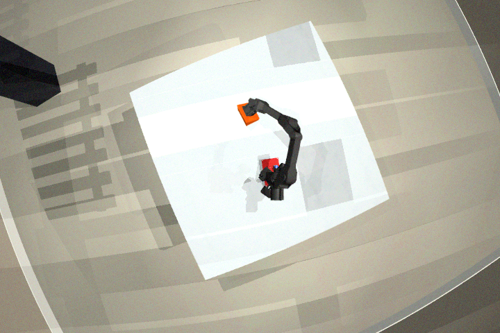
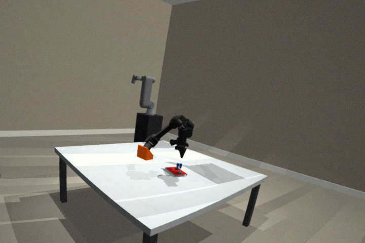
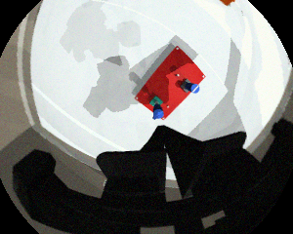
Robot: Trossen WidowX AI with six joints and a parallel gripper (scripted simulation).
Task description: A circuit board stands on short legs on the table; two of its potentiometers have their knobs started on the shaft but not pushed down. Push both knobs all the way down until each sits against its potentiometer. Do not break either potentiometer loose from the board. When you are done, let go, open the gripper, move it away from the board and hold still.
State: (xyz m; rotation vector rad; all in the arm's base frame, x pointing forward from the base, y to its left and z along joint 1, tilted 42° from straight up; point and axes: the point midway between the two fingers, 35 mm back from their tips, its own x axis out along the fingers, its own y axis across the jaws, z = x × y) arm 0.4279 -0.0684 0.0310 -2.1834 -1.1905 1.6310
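The green potentiometer is 8 cm below my gripper tip.
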